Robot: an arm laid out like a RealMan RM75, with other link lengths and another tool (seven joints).
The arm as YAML. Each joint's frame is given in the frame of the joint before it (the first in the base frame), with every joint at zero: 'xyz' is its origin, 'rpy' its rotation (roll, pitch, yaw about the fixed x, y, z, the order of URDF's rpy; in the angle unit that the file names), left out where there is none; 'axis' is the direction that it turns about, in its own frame. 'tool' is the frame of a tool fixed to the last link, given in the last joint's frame.
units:
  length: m
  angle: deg
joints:
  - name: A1
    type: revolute
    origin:
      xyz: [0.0, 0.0, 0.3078]
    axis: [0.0, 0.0, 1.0]
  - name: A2
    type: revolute
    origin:
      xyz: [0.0, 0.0, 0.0]
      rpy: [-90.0, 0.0, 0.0]
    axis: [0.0, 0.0, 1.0]
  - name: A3
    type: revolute
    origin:
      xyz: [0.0, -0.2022, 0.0]
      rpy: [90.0, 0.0, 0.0]
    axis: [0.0, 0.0, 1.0]
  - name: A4
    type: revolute
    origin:
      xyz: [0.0, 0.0, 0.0]
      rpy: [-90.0, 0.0, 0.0]
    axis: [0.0, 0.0, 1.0]
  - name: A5
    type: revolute
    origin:
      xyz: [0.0, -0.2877, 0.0]
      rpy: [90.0, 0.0, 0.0]
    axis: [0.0, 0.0, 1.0]
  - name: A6
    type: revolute
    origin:
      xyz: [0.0, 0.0, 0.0]
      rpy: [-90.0, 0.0, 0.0]
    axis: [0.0, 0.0, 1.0]
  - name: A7
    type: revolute
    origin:
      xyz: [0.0, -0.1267, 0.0]
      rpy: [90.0, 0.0, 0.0]
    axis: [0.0, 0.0, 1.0]
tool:
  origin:
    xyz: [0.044, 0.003, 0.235]
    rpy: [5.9, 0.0, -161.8]
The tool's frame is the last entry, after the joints.
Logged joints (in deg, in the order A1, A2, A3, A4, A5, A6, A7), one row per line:
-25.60 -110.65 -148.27 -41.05 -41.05 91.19 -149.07
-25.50 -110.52 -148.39 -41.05 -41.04 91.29 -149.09
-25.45 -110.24 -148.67 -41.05 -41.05 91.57 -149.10
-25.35 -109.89 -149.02 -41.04 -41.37 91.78 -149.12
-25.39 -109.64 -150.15 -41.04 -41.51 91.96 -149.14
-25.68 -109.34 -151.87 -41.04 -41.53 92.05 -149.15
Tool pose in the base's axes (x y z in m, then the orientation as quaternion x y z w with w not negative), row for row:
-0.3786 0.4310 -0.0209 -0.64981 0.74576 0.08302 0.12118
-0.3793 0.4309 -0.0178 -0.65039 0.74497 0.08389 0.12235
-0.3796 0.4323 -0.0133 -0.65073 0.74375 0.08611 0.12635
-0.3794 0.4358 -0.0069 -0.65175 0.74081 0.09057 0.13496
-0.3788 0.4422 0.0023 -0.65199 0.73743 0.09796 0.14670
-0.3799 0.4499 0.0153 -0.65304 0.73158 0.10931 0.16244
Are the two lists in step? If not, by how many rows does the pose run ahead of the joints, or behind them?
The pose runs 1 row ahead of the joints: the pose in row i belongs to the joints in row i + 1.
